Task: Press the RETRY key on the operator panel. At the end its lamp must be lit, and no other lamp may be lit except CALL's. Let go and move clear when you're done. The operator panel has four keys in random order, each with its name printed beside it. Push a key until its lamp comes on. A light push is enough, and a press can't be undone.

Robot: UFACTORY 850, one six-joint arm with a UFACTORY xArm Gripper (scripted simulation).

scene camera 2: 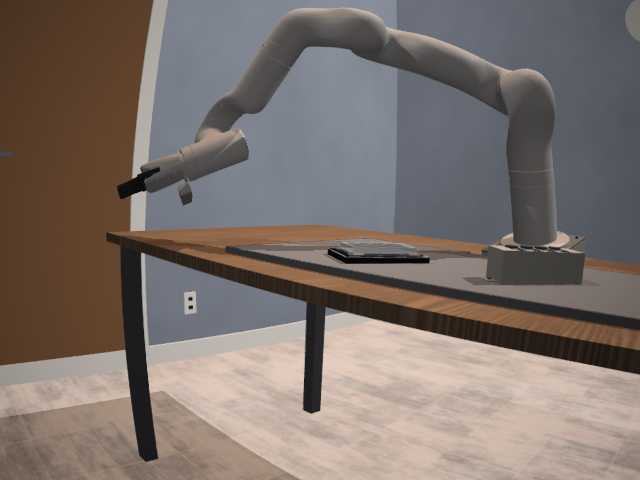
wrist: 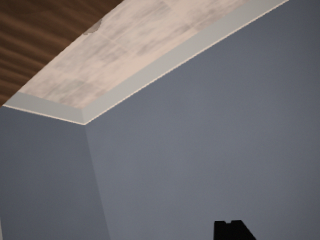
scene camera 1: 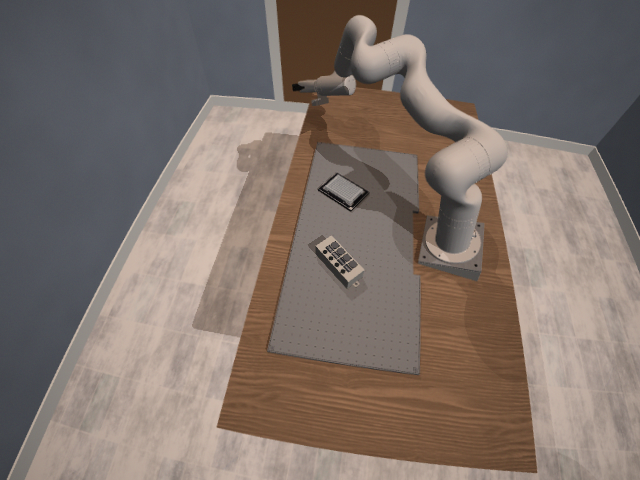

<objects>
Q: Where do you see a white ribbed block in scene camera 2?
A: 368, 249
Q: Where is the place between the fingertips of my gripper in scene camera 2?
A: At 118, 193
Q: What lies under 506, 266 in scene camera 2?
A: An operator panel.
</objects>
